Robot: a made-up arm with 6 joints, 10 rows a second.
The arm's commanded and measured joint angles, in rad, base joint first. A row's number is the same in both.
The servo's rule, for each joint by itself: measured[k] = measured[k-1] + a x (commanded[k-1-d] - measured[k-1]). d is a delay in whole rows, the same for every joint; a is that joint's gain. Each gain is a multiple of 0.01, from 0.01 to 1. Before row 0 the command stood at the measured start. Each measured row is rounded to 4 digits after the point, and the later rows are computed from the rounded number. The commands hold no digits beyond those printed.
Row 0, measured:
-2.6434 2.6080 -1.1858 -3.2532 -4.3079 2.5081
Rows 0 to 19, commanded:
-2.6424 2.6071 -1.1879 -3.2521 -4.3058 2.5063
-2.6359 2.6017 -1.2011 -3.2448 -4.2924 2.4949
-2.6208 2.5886 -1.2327 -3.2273 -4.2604 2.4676
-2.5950 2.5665 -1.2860 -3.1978 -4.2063 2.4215
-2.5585 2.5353 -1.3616 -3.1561 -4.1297 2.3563
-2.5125 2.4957 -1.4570 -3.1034 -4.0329 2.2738
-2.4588 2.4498 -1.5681 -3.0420 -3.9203 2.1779
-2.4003 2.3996 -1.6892 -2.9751 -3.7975 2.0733
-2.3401 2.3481 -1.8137 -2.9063 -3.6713 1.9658
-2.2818 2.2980 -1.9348 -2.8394 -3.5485 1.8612
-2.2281 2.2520 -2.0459 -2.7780 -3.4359 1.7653
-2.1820 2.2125 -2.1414 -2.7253 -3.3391 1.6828
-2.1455 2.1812 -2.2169 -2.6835 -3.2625 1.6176
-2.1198 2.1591 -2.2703 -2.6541 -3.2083 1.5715
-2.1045 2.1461 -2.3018 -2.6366 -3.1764 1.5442
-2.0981 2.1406 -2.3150 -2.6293 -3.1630 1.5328
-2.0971 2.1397 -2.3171 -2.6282 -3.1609 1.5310
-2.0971 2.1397 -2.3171 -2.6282 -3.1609 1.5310
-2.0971 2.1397 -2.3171 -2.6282 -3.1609 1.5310
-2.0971 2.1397 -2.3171 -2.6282 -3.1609 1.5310
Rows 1 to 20, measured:
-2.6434 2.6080 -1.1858 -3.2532 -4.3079 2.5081
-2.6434 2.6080 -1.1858 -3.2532 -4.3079 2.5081
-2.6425 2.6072 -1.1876 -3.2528 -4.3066 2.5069
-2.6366 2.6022 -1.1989 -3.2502 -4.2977 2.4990
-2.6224 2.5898 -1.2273 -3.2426 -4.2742 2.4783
-2.5977 2.5686 -1.2766 -3.2278 -4.2314 2.4408
-2.5624 2.5383 -1.3480 -3.2041 -4.1673 2.3850
-2.5175 2.4995 -1.4396 -3.1709 -4.0826 2.3116
-2.4647 2.4543 -1.5475 -3.1284 -3.9804 2.2234
-2.4067 2.4045 -1.6665 -3.0778 -3.8652 2.1243
-2.3468 2.3532 -1.7901 -3.0212 -3.7430 2.0197
-2.2883 2.3030 -1.9116 -2.9612 -3.6205 1.9151
-2.2341 2.2566 -2.0244 -2.9007 -3.5042 1.8162
-2.1872 2.2165 -2.1227 -2.8428 -3.4002 1.7282
-2.1497 2.1844 -2.2018 -2.7902 -3.3134 1.6552
-2.1228 2.1614 -2.2593 -2.7453 -3.2472 1.6000
-2.1063 2.1475 -2.2950 -2.7094 -3.2026 1.5632
-2.0989 2.1412 -2.3118 -2.6830 -3.1777 1.5431
-2.0973 2.1398 -2.3163 -2.6649 -3.1671 1.5351
-2.0971 2.1397 -2.3170 -2.6528 -3.1632 1.5324
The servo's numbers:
d 2
a 0.90 0.91 0.84 0.33 0.63 0.66

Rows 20 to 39, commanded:
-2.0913 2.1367 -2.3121 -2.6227 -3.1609 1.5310
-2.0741 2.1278 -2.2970 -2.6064 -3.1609 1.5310
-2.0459 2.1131 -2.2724 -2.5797 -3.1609 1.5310
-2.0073 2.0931 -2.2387 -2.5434 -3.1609 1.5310
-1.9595 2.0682 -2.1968 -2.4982 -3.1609 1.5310
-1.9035 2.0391 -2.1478 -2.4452 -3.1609 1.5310
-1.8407 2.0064 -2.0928 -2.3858 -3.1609 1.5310
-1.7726 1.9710 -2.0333 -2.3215 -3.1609 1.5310
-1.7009 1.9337 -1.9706 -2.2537 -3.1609 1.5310
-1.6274 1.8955 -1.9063 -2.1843 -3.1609 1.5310
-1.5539 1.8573 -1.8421 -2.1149 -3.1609 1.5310
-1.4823 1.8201 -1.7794 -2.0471 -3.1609 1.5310
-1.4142 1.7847 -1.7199 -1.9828 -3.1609 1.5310
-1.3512 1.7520 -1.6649 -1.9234 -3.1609 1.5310
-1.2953 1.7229 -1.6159 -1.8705 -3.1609 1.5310
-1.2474 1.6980 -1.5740 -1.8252 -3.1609 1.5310
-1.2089 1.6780 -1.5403 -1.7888 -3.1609 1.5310
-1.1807 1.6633 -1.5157 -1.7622 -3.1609 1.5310
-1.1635 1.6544 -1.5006 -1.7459 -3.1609 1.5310
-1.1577 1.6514 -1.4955 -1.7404 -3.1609 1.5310
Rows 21 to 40, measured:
-2.0971 2.1397 -2.3171 -2.6447 -3.1618 1.5315
-2.0971 2.1397 -2.3171 -2.6393 -3.1612 1.5312
-2.0919 2.1370 -2.3129 -2.6338 -3.1610 1.5311
-2.0759 2.1286 -2.2995 -2.6248 -3.1609 1.5310
-2.0489 2.1145 -2.2767 -2.6099 -3.1609 1.5310
-2.0115 2.0950 -2.2448 -2.5880 -3.1609 1.5310
-1.9647 2.0706 -2.2045 -2.5584 -3.1609 1.5310
-1.9096 2.0419 -2.1569 -2.5210 -3.1609 1.5310
-1.8476 2.0096 -2.1031 -2.4764 -3.1609 1.5310
-1.7801 1.9745 -2.0445 -2.4253 -3.1609 1.5310
-1.7088 1.9374 -1.9824 -2.3687 -3.1609 1.5310
-1.6355 1.8993 -1.9185 -2.3078 -3.1609 1.5310
-1.5621 1.8611 -1.8543 -2.2441 -3.1609 1.5310
-1.4903 1.8238 -1.7914 -2.1791 -3.1609 1.5310
-1.4218 1.7882 -1.7313 -2.1143 -3.1609 1.5310
-1.3583 1.7553 -1.6755 -2.0513 -3.1609 1.5310
-1.3016 1.7258 -1.6254 -1.9916 -3.1609 1.5310
-1.2528 1.7005 -1.5822 -1.9367 -3.1609 1.5310
-1.2133 1.6800 -1.5470 -1.8879 -3.1609 1.5310
-1.1840 1.6648 -1.5207 -1.8464 -3.1609 1.5310

